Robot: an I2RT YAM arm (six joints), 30 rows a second.
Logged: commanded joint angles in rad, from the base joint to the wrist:
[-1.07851 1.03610 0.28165 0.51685 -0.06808 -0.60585]
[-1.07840 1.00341 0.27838 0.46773 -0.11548 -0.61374]
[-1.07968 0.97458 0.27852 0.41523 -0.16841 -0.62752]
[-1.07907 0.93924 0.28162 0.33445 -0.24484 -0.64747]
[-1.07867 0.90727 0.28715 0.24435 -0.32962 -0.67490]
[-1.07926 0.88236 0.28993 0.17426 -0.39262 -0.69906]
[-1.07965 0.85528 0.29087 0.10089 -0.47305 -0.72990]
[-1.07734 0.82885 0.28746 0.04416 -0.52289 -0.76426]
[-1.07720 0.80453 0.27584 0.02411 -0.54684 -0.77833]
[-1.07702 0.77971 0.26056 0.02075 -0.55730 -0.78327]
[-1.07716 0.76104 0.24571 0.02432 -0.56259 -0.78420]
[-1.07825 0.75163 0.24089 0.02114 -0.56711 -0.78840]
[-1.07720 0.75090 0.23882 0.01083 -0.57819 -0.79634]
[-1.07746 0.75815 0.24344 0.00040 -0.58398 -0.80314]
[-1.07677 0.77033 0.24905 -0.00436 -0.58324 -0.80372]
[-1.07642 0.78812 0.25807 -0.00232 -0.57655 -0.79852]
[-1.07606 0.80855 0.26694 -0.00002 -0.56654 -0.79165]
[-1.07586 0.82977 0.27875 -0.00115 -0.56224 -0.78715]
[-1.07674 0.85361 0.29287 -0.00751 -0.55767 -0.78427]
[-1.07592 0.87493 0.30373 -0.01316 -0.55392 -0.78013]
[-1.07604 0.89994 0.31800 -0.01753 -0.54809 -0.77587]
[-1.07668 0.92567 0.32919 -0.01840 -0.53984 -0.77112]
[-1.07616 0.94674 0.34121 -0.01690 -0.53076 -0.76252]
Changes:
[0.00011 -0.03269 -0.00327 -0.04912 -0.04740 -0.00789]
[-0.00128 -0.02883 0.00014 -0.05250 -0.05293 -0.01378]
[0.00061 -0.03534 0.00310 -0.08078 -0.07643 -0.01995]
[0.00040 -0.03197 0.00553 -0.09010 -0.08478 -0.02743]
[-0.00059 -0.02491 0.00278 -0.07009 -0.06300 -0.02416]
[-0.00039 -0.02708 0.00094 -0.07337 -0.08043 -0.03084]
[0.00231 -0.02643 -0.00341 -0.05673 -0.04984 -0.03436]
[0.00014 -0.02432 -0.01162 -0.02005 -0.02395 -0.01407]
[0.00018 -0.02482 -0.01528 -0.00336 -0.01046 -0.00494]
[-0.00014 -0.01867 -0.01485 0.00357 -0.00529 -0.00093]
[-0.00109 -0.00941 -0.00482 -0.00318 -0.00452 -0.00420]
[0.00105 -0.00073 -0.00207 -0.01031 -0.01108 -0.00794]
[-0.00026 0.00725 0.00462 -0.01043 -0.00579 -0.00680]
[0.00069 0.01218 0.00561 -0.00476 0.00074 -0.00058]
[0.00035 0.01779 0.00902 0.00204 0.00669 0.00520]
[0.00036 0.02043 0.00887 0.00230 0.01001 0.00687]
[0.00020 0.02122 0.01181 -0.00113 0.00430 0.00450]
[-0.00088 0.02384 0.01412 -0.00636 0.00457 0.00288]
[0.00082 0.02132 0.01086 -0.00565 0.00375 0.00414]
[-0.00012 0.02501 0.01427 -0.00437 0.00583 0.00426]
[-0.00064 0.02573 0.01119 -0.00087 0.00825 0.00475]
[0.00052 0.02107 0.01202 0.00150 0.00908 0.00860]

